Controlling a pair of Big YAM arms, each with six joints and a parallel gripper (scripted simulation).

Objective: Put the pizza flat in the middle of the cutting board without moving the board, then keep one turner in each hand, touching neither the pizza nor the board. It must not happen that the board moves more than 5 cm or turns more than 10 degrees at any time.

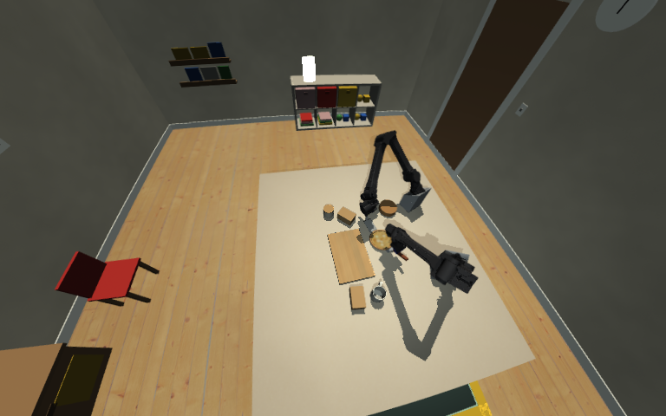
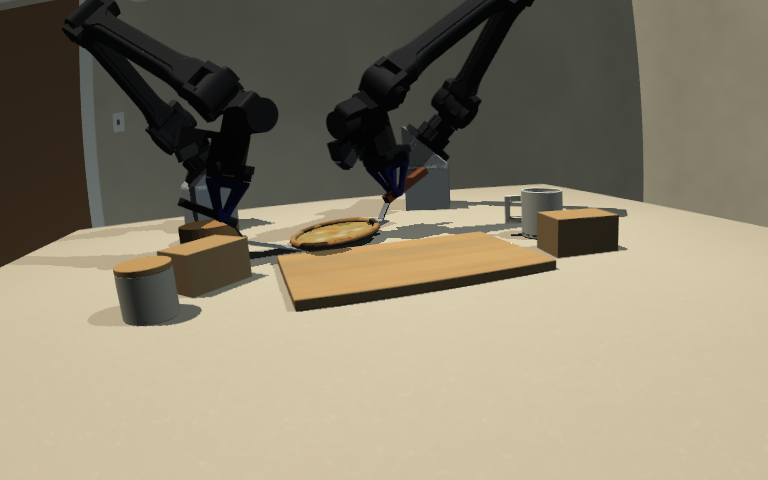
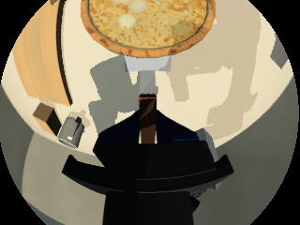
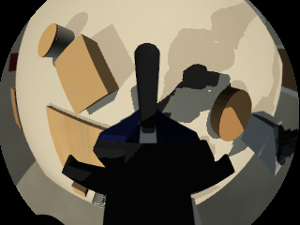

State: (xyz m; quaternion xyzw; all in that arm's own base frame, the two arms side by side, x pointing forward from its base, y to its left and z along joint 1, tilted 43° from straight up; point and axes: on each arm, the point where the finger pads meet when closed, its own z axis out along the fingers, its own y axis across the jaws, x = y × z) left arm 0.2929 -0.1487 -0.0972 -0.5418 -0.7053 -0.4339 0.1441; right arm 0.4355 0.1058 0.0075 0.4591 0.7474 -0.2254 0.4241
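My left gripper is now 130 mm to the left of the pizza, 60 mm above it and 50 mm short of it. From my left hand the other things lie so: cutting board 300 mm ahead, 70 mm below, 60 mm to the right; then black-handled turner 330 mm to the right, 140 mm ahead, 10 mm below; then brown-handled turner 30 mm to the right, 30 mm below, 10 mm ahead.
My right gripper is now 1 cm to the right of the black-handled turner and 1 cm above it. Also, from my right hand: pizza: 20 cm to the left, 8 cm behind, 6 cm below; then cutting board: 28 cm to the left, 17 cm ahead, 7 cm below; then lidded canister: 27 cm ahead, 8 cm to the right, 5 cm below.
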